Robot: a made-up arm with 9 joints.
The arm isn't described. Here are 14 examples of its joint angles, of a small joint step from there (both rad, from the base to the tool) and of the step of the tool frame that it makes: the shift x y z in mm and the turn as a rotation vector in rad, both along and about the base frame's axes.
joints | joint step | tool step
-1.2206 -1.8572 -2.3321 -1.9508 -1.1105 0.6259 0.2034 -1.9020 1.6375 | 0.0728 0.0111 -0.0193 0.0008 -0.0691 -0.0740 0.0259 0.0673 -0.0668 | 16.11 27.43 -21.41 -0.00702 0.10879 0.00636
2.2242 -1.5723 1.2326 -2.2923 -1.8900 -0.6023 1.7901 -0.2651 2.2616 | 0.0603 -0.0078 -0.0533 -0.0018 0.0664 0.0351 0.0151 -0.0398 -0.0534 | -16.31 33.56 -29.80 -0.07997 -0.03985 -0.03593
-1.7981 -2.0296 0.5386 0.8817 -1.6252 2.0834 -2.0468 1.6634 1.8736 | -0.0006 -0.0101 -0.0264 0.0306 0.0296 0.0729 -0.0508 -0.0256 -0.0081 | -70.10 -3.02 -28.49 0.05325 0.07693 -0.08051
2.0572 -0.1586 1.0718 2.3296 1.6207 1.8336 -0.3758 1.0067 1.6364 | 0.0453 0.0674 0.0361 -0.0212 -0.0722 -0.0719 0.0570 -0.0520 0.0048 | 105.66 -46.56 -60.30 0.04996 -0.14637 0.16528
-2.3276 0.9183 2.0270 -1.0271 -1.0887 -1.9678 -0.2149 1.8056 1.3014 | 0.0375 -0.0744 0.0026 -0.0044 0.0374 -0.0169 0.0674 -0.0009 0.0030 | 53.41 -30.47 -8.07 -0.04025 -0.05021 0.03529
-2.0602 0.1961 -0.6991 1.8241 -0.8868 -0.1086 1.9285 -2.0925 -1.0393 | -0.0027 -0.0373 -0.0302 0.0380 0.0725 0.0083 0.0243 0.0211 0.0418 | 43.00 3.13 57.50 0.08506 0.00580 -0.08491
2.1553 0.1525 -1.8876 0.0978 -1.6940 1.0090 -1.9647 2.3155 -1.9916 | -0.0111 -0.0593 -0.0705 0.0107 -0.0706 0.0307 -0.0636 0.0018 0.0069 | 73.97 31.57 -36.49 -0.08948 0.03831 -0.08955
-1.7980 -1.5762 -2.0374 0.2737 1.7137 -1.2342 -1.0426 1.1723 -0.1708 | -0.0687 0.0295 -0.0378 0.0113 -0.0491 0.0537 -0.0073 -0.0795 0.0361 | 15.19 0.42 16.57 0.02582 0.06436 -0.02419
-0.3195 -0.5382 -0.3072 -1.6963 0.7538 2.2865 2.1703 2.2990 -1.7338 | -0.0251 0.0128 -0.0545 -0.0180 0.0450 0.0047 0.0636 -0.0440 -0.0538 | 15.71 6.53 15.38 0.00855 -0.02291 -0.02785
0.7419 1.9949 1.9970 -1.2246 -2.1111 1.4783 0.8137 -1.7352 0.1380 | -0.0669 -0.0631 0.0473 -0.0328 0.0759 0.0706 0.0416 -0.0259 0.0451 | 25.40 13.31 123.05 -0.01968 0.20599 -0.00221
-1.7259 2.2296 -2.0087 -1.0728 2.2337 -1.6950 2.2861 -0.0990 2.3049 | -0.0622 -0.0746 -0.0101 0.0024 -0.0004 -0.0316 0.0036 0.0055 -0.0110 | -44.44 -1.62 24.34 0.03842 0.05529 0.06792
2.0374 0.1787 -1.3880 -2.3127 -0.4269 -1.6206 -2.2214 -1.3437 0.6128 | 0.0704 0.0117 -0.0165 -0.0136 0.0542 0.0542 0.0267 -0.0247 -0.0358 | -63.38 28.33 -70.27 -0.04092 -0.01540 0.09329
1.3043 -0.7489 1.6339 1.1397 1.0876 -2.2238 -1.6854 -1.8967 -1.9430 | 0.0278 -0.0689 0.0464 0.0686 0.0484 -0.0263 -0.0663 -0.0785 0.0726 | -83.18 117.99 -21.90 -0.09635 -0.01518 -0.18719
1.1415 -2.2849 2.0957 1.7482 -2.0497 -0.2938 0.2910 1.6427 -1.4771 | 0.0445 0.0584 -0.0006 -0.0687 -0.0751 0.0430 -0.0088 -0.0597 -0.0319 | -24.38 11.77 20.51 0.05824 -0.09788 0.10913
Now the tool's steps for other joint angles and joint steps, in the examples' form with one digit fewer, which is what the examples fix.
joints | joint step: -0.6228 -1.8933 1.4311 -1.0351 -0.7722 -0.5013 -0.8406 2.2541 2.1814 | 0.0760 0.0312 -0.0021 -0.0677 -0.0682 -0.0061 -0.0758 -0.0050 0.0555
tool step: 45.2 -27.2 11.4 -0.0718 -0.0662 -0.0967
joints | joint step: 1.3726 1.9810 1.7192 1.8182 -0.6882 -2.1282 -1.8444 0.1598 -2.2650 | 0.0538 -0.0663 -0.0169 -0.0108 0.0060 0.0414 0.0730 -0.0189 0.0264
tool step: -26.1 -11.6 8.0 0.0883 -0.0941 -0.0906
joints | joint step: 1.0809 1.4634 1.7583 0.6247 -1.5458 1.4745 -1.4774 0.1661 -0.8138 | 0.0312 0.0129 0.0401 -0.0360 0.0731 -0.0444 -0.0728 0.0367 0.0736
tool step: -19.1 -29.7 -84.4 0.0368 -0.0994 0.0644
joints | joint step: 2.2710 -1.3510 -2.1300 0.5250 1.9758 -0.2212 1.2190 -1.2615 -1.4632 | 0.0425 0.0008 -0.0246 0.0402 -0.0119 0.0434 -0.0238 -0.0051 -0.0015
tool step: 10.8 6.1 -14.2 -0.0047 0.0084 -0.0010
